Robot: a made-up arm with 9 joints. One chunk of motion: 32 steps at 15 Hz.
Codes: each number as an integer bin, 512 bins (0 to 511) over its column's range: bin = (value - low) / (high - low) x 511, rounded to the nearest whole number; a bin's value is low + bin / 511 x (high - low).
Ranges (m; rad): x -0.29..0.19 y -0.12..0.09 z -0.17..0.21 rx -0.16..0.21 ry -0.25..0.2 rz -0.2..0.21
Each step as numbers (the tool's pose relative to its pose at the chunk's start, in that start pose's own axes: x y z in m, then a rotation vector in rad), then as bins.
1 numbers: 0.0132 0.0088 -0.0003 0.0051 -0.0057 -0.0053
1 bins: 323 313 228 228 277 243
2 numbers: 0.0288 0.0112 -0.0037 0.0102 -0.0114 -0.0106
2 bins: 339 319 224 235 271 236
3 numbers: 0.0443 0.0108 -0.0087 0.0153 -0.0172 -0.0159
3 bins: 356 318 217 242 264 229
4 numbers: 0.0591 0.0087 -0.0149 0.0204 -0.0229 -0.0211
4 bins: 372 313 209 249 258 223
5 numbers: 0.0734 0.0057 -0.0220 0.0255 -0.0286 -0.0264
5 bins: 387 306 199 256 251 216
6 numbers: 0.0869 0.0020 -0.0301 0.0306 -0.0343 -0.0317
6 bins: 401 297 188 263 245 210
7 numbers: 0.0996 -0.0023 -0.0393 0.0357 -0.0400 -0.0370
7 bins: 415 286 176 270 238 203
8 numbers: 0.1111 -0.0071 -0.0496 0.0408 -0.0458 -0.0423
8 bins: 427 275 162 277 232 197
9 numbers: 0.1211 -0.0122 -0.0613 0.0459 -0.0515 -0.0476
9 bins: 438 262 146 284 225 190
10 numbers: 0.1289 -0.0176 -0.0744 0.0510 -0.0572 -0.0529
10 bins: 446 249 129 291 219 183
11 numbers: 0.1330 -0.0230 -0.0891 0.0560 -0.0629 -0.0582
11 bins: 450 236 109 298 212 177
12 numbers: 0.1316 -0.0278 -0.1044 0.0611 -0.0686 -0.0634
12 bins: 449 224 88 305 206 170
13 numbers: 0.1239 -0.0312 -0.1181 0.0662 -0.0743 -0.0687
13 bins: 441 216 70 312 200 164
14 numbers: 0.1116 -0.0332 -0.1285 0.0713 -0.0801 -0.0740
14 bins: 428 211 56 319 193 157
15 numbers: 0.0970 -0.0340 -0.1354 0.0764 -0.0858 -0.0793
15 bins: 412 209 47 326 186 150
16 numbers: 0.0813 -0.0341 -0.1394 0.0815 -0.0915 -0.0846
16 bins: 395 209 41 334 180 144
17 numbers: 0.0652 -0.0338 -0.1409 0.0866 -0.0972 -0.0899
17 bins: 378 210 39 341 174 137
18 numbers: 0.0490 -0.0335 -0.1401 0.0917 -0.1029 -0.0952
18 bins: 361 210 40 348 167 131
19 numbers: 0.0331 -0.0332 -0.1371 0.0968 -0.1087 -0.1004
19 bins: 344 211 44 355 160 124
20 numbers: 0.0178 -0.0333 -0.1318 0.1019 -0.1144 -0.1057
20 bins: 328 211 51 362 154 118
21 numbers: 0.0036 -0.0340 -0.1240 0.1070 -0.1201 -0.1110
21 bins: 313 209 62 369 148 111
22 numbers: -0.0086 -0.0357 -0.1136 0.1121 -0.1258 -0.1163
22 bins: 300 205 76 376 141 104
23 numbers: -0.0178 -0.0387 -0.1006 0.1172 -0.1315 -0.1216
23 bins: 290 198 93 383 135 98
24 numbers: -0.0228 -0.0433 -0.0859 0.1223 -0.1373 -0.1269
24 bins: 284 187 113 390 128 91
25 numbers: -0.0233 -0.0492 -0.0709 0.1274 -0.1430 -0.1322
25 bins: 284 172 133 397 122 85
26 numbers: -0.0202 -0.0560 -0.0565 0.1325 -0.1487 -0.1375
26 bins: 287 156 153 404 115 78
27 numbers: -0.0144 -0.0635 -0.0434 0.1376 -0.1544 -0.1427
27 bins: 293 137 170 411 109 71
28 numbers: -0.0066 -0.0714 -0.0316 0.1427 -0.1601 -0.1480
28 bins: 302 118 186 418 102 65
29 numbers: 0.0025 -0.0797 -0.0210 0.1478 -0.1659 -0.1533
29 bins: 311 98 200 425 96 58
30 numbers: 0.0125 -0.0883 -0.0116 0.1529 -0.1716 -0.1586
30 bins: 322 77 213 432 89 52
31 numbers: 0.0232 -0.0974 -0.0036 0.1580 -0.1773 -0.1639
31 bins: 333 55 224 439 83 45
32 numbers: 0.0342 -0.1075 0.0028 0.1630 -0.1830 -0.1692
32 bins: 345 30 232 446 76 38
